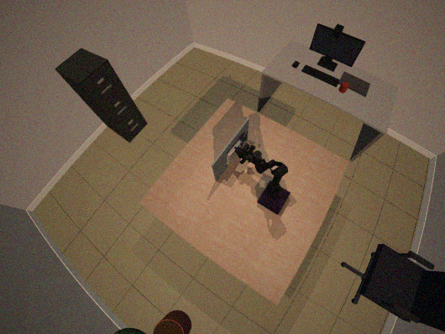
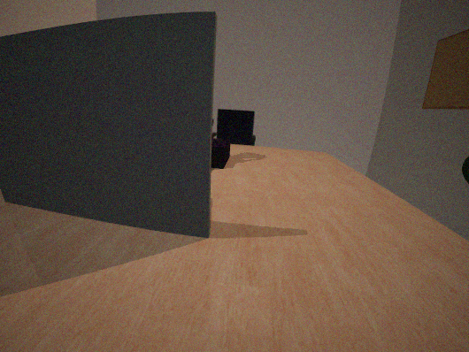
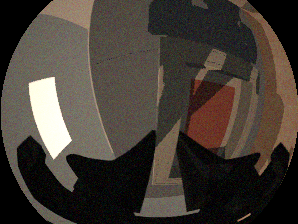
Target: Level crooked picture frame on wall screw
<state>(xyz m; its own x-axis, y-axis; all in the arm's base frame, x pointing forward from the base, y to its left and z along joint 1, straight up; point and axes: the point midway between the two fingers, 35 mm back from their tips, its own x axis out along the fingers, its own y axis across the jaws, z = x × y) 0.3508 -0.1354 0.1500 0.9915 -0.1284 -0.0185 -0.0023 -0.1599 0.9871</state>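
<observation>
The picture frame lies 10 mm ahead of my gripper tip and 50 mm below it. From my gripper tip the other things lie so: grey wall panel (20 mm ahead, 10 mm to the right, 70 mm below).
</observation>
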